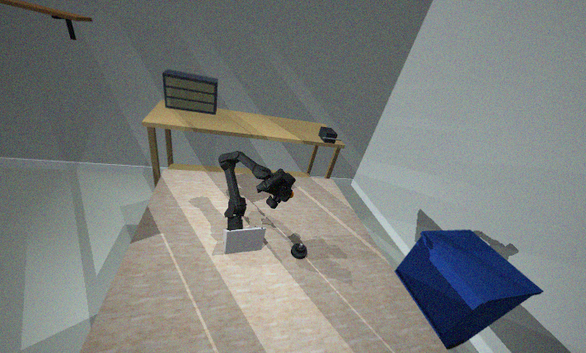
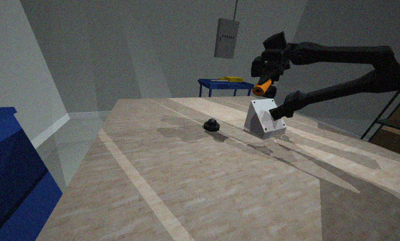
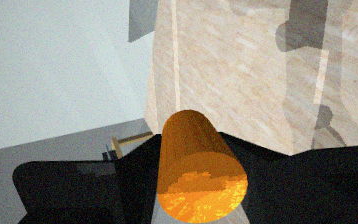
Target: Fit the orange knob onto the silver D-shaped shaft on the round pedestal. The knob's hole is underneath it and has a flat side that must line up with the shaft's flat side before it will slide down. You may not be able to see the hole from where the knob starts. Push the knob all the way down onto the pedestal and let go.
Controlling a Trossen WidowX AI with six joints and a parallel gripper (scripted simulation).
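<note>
Right now my gripper tip is 30 mm past the orange knob, 10 mm to the left of it and 20 mm below it. From my gripper tip the other things lie so: pedestal: 30 mm ahead, 190 mm to the right, 220 mm below.
</note>
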